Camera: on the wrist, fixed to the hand. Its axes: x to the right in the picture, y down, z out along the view.
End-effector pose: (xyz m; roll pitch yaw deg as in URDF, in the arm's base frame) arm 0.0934 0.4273 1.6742 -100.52 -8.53 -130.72
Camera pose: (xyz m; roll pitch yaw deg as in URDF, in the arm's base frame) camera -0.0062 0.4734 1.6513 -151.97 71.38 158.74
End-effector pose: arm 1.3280 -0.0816 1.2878 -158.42 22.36 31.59
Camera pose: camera 1.4145 -0.1212 1.3472 163.48 12.65 -65.97
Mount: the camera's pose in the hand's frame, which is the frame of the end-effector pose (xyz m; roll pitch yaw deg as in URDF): 0.0263 0.0459 -0.0989 7.19 7.01 92.04
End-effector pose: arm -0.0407 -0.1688 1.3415 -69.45 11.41 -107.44
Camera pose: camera -0.1168 -0.1558 1.2601 52.18 70.98 26.68
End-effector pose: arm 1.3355 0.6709 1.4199 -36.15 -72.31 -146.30
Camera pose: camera 1.2323 0.6276 1.4125 -69.86 13.97 -97.61
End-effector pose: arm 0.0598 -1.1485 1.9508 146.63 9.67 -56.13
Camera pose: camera 0.0977 -1.1761 2.0527 175.99 -40.11 -140.58
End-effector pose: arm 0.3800 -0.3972 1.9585 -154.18 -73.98 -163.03
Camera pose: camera 0.4119 -0.2992 2.0028 -98.32 7.06 124.56
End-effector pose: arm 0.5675 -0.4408 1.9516 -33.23 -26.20 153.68
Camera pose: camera 0.5107 -0.3951 1.8664 -24.62 36.51 -134.69
